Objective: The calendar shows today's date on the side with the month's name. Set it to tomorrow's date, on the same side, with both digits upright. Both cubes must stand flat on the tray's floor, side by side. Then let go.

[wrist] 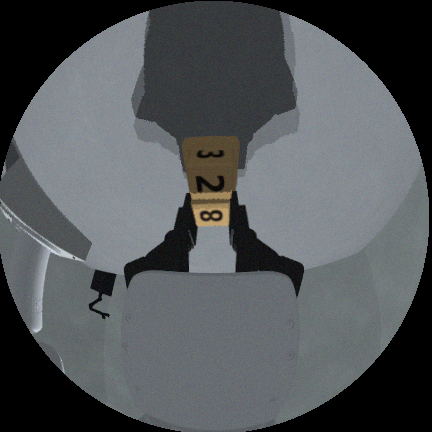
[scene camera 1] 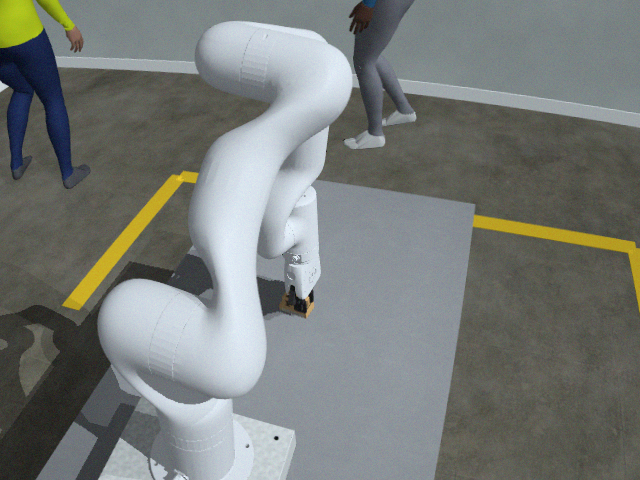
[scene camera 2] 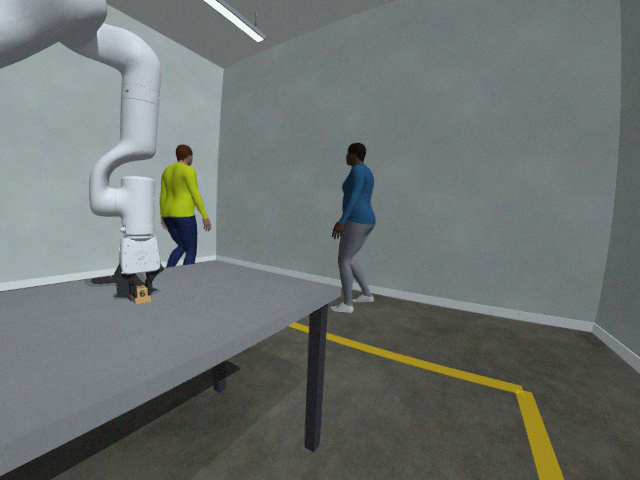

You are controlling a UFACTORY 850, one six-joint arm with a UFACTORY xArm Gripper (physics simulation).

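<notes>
My gripper (scene camera 1: 299,303) (scene camera 2: 141,288) (wrist: 211,202) points down at the small wooden calendar tray (scene camera 1: 308,313) (scene camera 2: 146,300) on the table. It is shut on a wooden cube (wrist: 210,217), whose face with an 8 shows between the fingers in the wrist view. Right beyond it in that view, a shaded wooden face with a 2 (wrist: 210,184) and one with a 3 (wrist: 210,154) show, the digits turned sideways. In scene camera 2, a cube face with an upright 6 (scene camera 2: 142,293) shows just above the tray. The fingers hide much of the cubes; whether the held cube touches the tray's floor cannot be told.
The grey table (scene camera 1: 382,310) (scene camera 2: 206,304) (wrist: 340,175) bears the tray and the arm's pale base plate (scene camera 1: 273,423). The arm's dark shadow lies beside the tray. Two people, one in a yellow top (scene camera 2: 178,191) and one in a blue top (scene camera 2: 360,193), stand beyond the table.
</notes>
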